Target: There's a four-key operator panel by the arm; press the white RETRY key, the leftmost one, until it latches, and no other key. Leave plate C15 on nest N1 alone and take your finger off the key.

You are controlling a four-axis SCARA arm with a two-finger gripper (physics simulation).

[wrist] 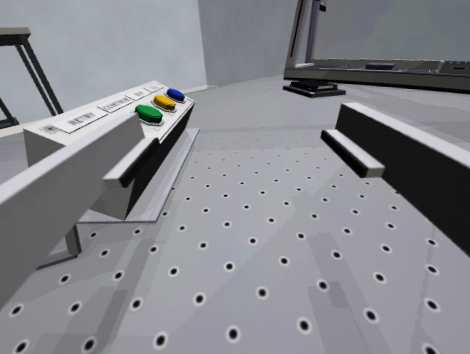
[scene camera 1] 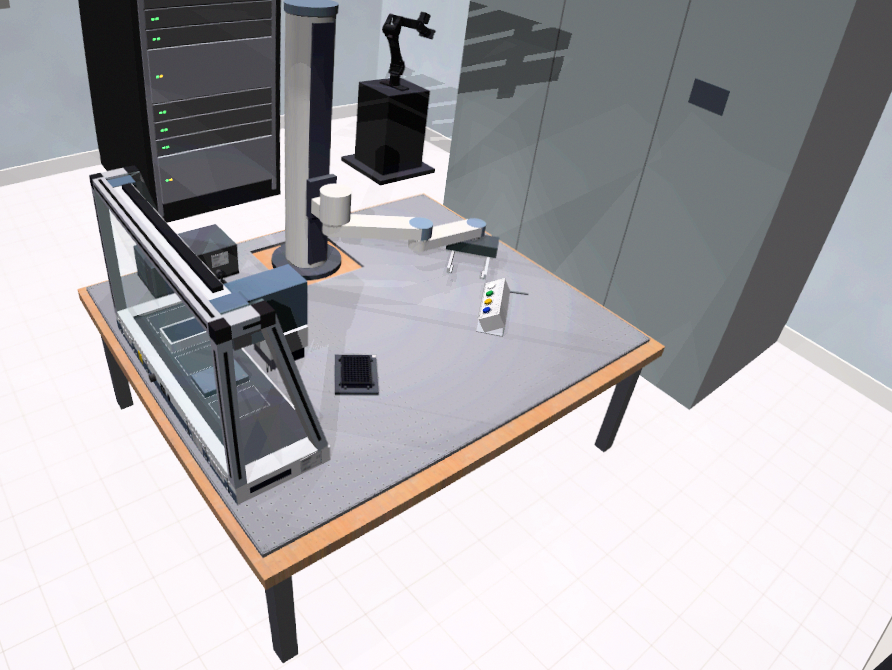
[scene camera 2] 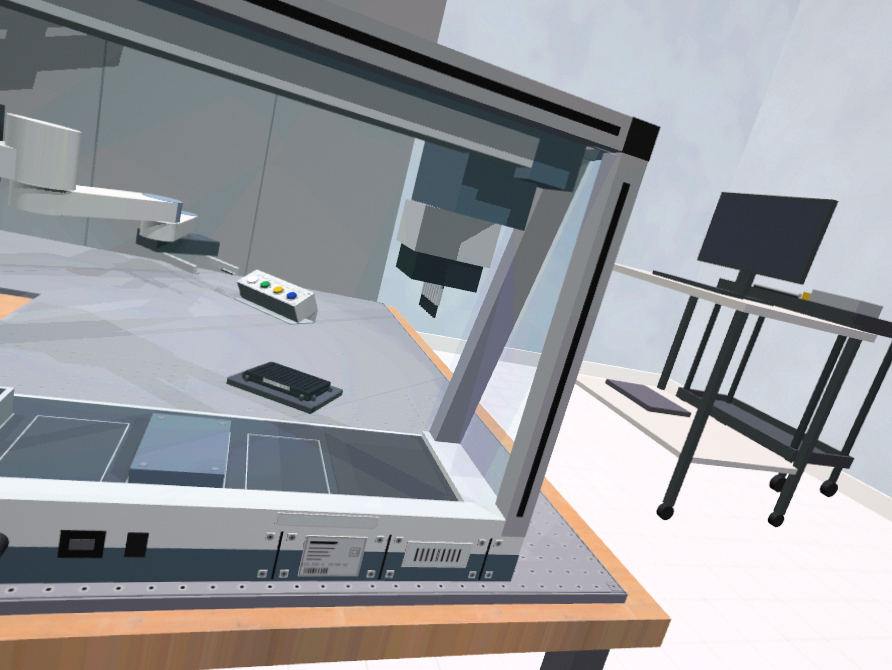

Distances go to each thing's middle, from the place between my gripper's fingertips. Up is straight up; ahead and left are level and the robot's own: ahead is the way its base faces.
The black flat tray (scene camera 1: 355,369) lies 56 cm to the right of my hand, 16 cm ahead of it and 6 cm below it.
